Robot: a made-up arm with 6 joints. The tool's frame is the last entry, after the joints.
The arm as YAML. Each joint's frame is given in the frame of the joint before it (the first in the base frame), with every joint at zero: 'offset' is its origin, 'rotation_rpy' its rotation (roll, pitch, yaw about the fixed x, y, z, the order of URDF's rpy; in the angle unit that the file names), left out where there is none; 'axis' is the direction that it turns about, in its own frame. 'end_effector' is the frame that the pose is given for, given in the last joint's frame.
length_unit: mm
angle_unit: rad
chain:
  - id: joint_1
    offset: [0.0, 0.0, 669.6]
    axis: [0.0, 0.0, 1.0]
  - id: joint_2
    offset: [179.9, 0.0, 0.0]
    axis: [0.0, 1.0, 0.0]
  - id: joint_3
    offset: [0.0, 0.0, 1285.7]
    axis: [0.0, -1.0, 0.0]
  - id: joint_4
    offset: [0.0, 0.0, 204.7]
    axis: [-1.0, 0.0, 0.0]
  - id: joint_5
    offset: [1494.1, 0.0, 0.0]
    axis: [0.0, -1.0, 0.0]
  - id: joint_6
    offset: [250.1, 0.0, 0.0]
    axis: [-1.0, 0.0, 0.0]
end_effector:
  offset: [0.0, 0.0, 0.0]
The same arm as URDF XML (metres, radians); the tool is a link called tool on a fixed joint. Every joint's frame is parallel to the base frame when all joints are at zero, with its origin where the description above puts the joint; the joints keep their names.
<robot name="arm">
<joint name="tool_fixed" type="fixed"><parent link="link6"/><child link="tool"/><origin xyz="0 0 0" rpy="0 0 0"/></joint>
<joint name="joint_6" type="continuous"><parent link="link5"/><child link="link6"/><origin xyz="0.2501 0 0" rpy="0 0 0"/><axis xyz="-1 0 0"/></joint>
<joint name="joint_5" type="continuous"><parent link="link4"/><child link="link5"/><origin xyz="1.4941 0 0" rpy="0 0 0"/><axis xyz="0 -1 0"/></joint>
<joint name="joint_4" type="continuous"><parent link="link3"/><child link="link4"/><origin xyz="0 0 0.2047" rpy="0 0 0"/><axis xyz="-1 0 0"/></joint>
<joint name="joint_3" type="continuous"><parent link="link2"/><child link="link3"/><origin xyz="0 0 1.2857" rpy="0 0 0"/><axis xyz="0 -1 0"/></joint>
<joint name="joint_2" type="continuous"><parent link="link1"/><child link="link2"/><origin xyz="0.1799 0 0" rpy="0 0 0"/><axis xyz="0 1 0"/></joint>
<joint name="joint_1" type="continuous"><parent link="base_link"/><child link="link1"/><origin xyz="0 0 0.6696" rpy="0 0 0"/><axis xyz="0 0 1"/></joint>
<link name="base_link"/>
<link name="link1"/>
<link name="link2"/>
<link name="link3"/>
<link name="link4"/>
<link name="link5"/>
<link name="link6"/>
<link name="tool"/>
</robot>

